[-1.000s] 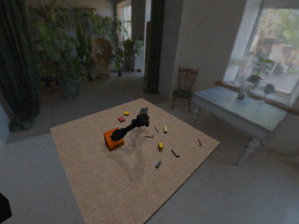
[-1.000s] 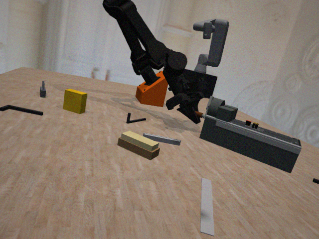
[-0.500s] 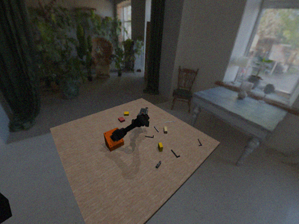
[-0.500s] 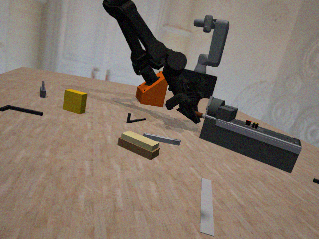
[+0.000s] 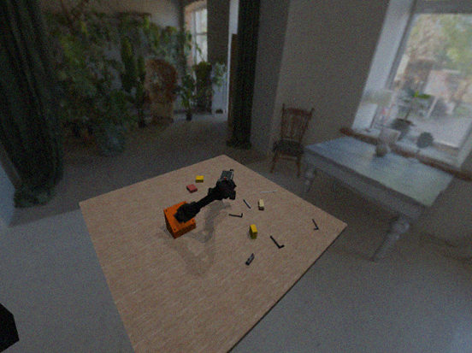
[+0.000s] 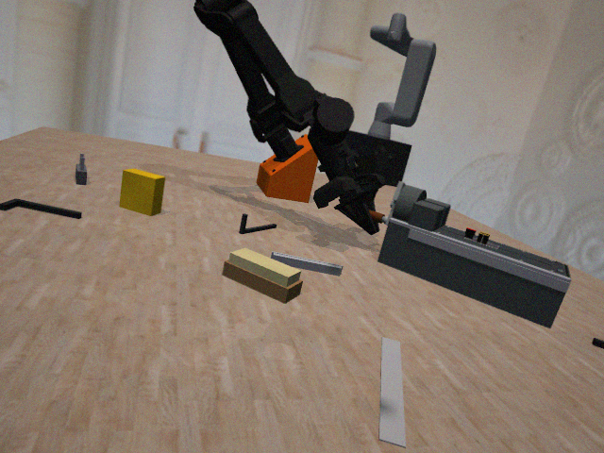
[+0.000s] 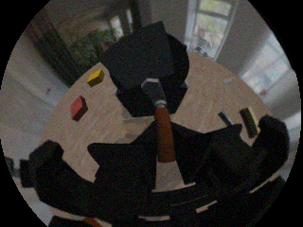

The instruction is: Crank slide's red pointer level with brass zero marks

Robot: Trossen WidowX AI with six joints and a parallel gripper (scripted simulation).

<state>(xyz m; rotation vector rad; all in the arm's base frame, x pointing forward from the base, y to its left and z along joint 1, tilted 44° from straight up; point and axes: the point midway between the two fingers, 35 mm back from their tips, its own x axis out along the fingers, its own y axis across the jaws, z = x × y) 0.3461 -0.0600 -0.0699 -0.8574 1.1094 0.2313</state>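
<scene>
Now: gripper tip 20 mm past the brown crank handle, 10 mm to the left of it and 30 mm below it. Also, from my gripper tip: red pointer 120 mm ahead, 90 mm to the left, 50 mm above; then red block 80 mm behind, 250 mm to the left, 20 mm below; then grey bar 80 mm ahead, 160 mm to the right, 30 mm below.
</scene>
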